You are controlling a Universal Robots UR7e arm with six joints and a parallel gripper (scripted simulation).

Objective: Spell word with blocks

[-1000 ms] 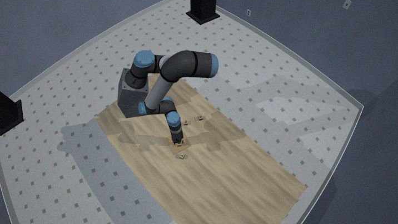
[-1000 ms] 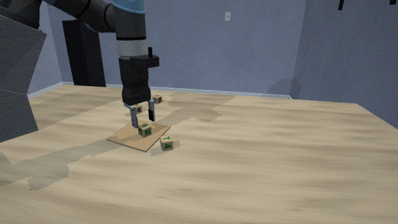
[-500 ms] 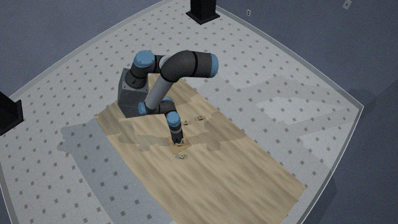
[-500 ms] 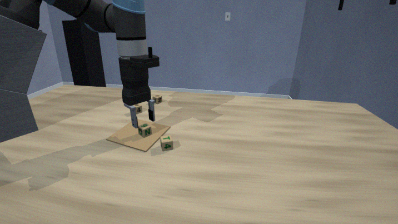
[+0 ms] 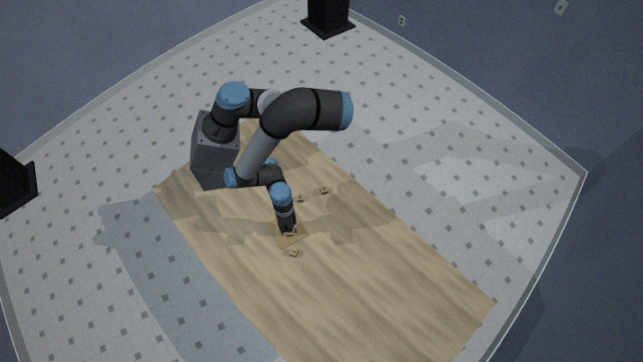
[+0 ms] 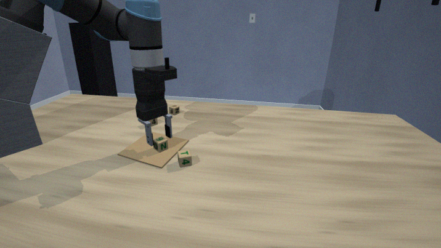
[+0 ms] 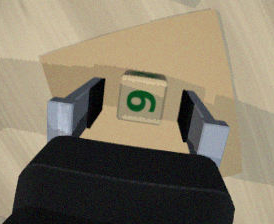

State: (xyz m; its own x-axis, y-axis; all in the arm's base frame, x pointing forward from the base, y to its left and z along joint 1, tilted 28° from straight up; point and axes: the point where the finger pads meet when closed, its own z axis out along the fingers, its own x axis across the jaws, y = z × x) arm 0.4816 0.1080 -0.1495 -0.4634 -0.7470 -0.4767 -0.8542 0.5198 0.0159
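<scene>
My gripper is now 3 cm above the O block. Also, from my hand: tan mat: 2 cm behind, 5 cm below; P block: 11 cm behind, 14 cm to the left, 3 cm below; T block: 9 cm ahead, 4 cm to the right, 3 cm below.
</scene>
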